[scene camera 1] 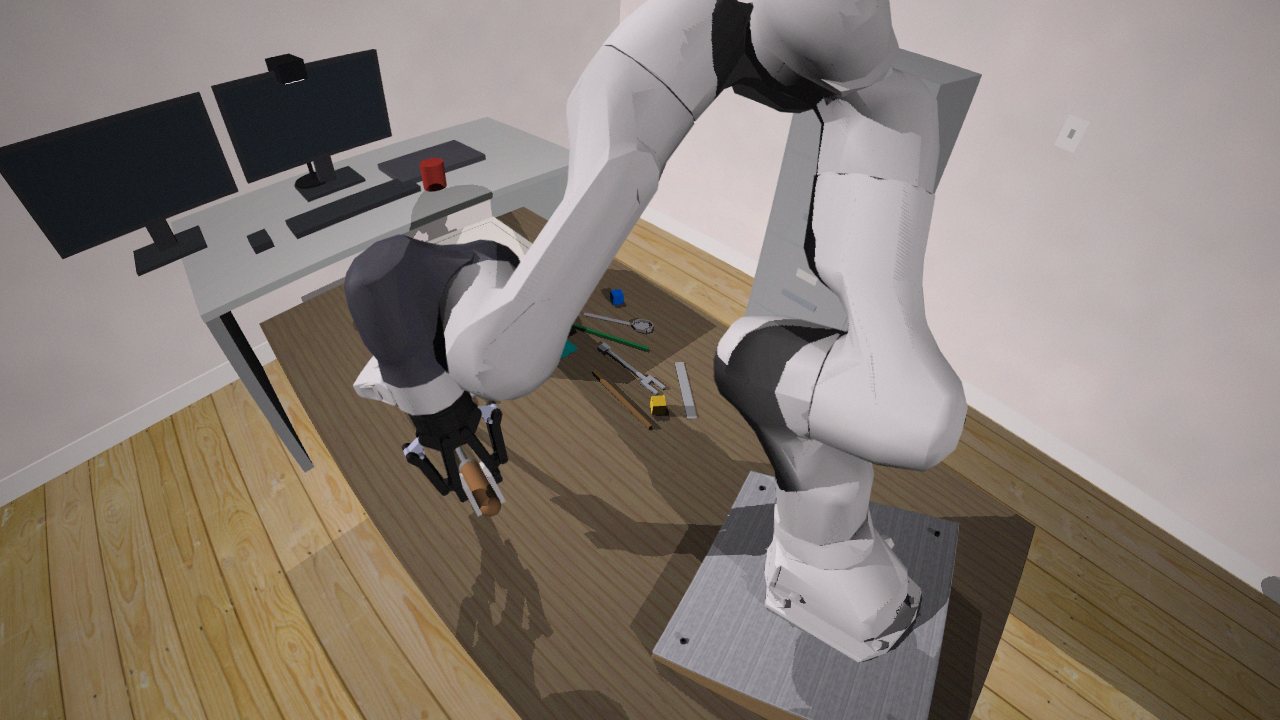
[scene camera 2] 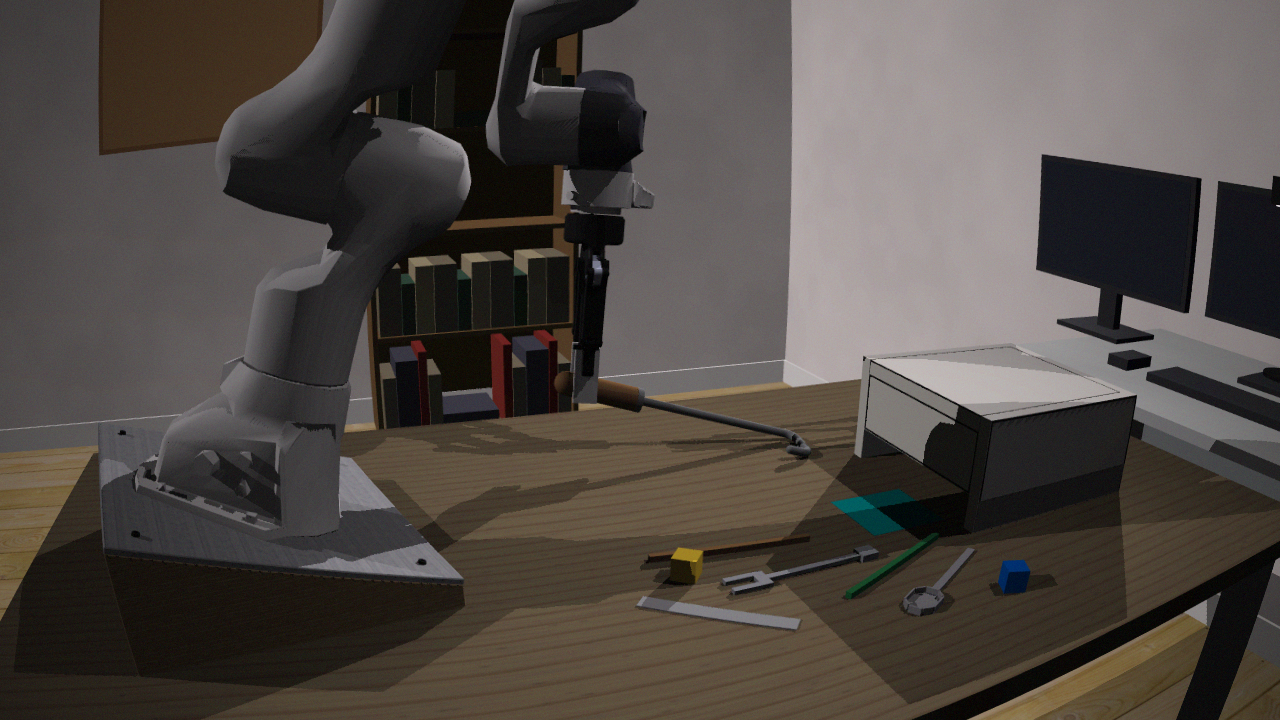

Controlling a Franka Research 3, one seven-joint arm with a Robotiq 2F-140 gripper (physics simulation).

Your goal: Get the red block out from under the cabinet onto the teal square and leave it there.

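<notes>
My gripper point(scene camera 1: 480, 492) point(scene camera 2: 586, 390) is shut on the brown wooden handle of a hooked tool point(scene camera 1: 488, 506) point(scene camera 2: 617, 394), above the table. In scene camera 2 the tool's grey shaft slopes down toward the cabinet, and its curled hook end is near the table in front of it. The white and grey cabinet point(scene camera 1: 492, 234) point(scene camera 2: 1051, 447) stands at the table's far end, mostly hidden by the arm in scene camera 1. The teal square point(scene camera 1: 569, 349) point(scene camera 2: 870, 511) lies before the cabinet, partly in shadow. The red block does not show in either view.
A yellow block point(scene camera 1: 658, 405) point(scene camera 2: 685, 565), a brown stick point(scene camera 1: 623, 402) point(scene camera 2: 733, 548), a forked tool point(scene camera 1: 631, 365) point(scene camera 2: 814, 567), a flat grey strip point(scene camera 1: 685, 389) point(scene camera 2: 718, 614), a green stick point(scene camera 1: 617, 338) point(scene camera 2: 891, 565), a ring-ended tool point(scene camera 1: 641, 325) point(scene camera 2: 922, 600) and a blue block point(scene camera 1: 617, 297) point(scene camera 2: 1013, 576) lie on the table.
</notes>
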